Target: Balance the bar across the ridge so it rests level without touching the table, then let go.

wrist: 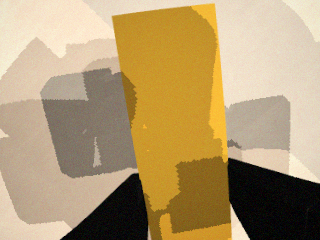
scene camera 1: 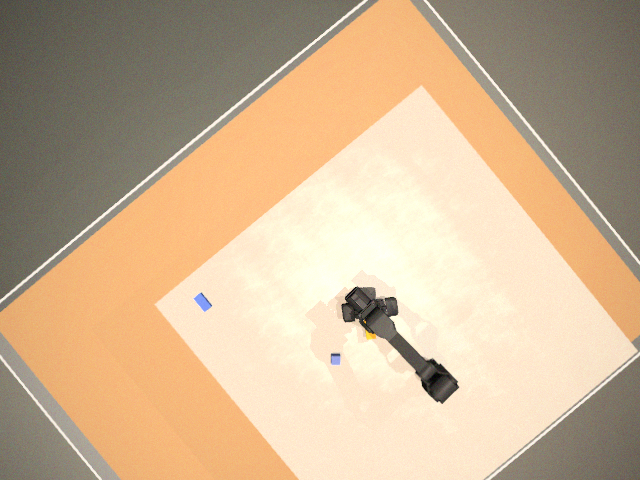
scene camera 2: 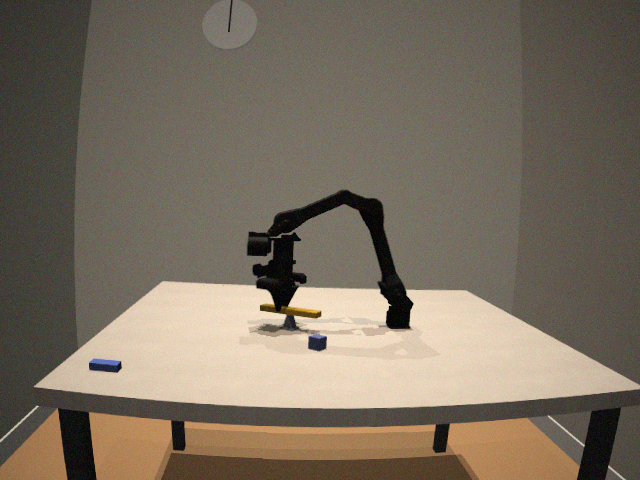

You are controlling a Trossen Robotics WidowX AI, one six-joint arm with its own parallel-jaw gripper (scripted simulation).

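Yellow bar, visible in the pictures. My gripper, visible as well, wrist view included.
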